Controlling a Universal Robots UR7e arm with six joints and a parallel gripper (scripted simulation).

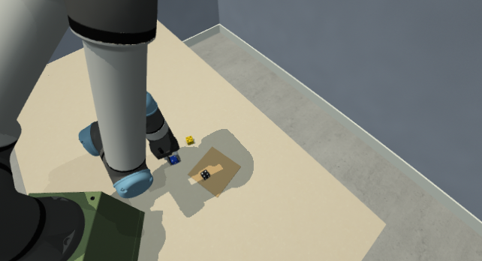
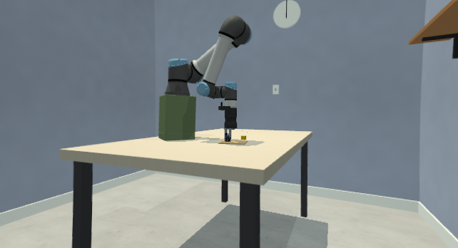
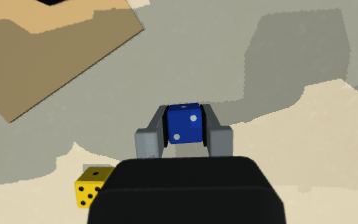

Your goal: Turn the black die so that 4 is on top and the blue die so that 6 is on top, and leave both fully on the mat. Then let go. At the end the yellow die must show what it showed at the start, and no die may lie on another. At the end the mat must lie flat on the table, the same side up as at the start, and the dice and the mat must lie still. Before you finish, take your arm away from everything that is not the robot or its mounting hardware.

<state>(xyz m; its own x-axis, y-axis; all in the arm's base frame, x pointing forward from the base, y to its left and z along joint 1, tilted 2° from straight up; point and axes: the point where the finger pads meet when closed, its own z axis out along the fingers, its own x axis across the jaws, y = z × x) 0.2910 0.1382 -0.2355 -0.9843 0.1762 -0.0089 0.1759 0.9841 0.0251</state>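
My hand is 90 mm short of the yellow die, 40 mm to the right of it and 10 mm above it. From my hand the other things lie so: tan mat: 100 mm ahead, 120 mm to the right, 20 mm below; blue die: 10 mm below; black die: 70 mm ahead, 120 mm to the right.
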